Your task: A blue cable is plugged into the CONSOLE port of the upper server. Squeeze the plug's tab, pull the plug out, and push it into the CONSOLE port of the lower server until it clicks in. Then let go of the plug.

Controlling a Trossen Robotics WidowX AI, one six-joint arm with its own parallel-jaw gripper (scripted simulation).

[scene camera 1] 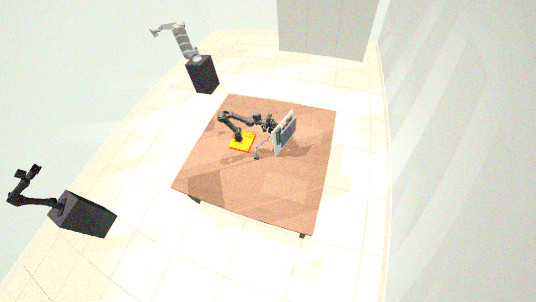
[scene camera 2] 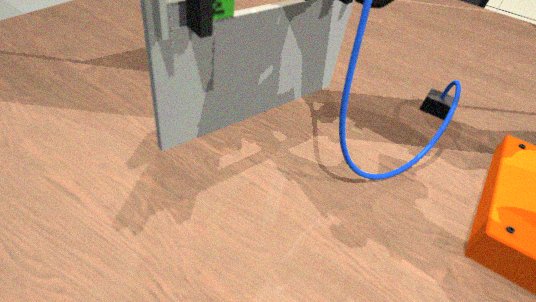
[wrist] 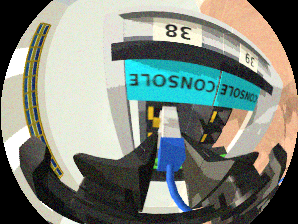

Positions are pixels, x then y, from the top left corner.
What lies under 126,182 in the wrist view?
My gripper.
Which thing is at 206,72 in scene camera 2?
A grey server rack.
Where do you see a plug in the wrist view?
172,148
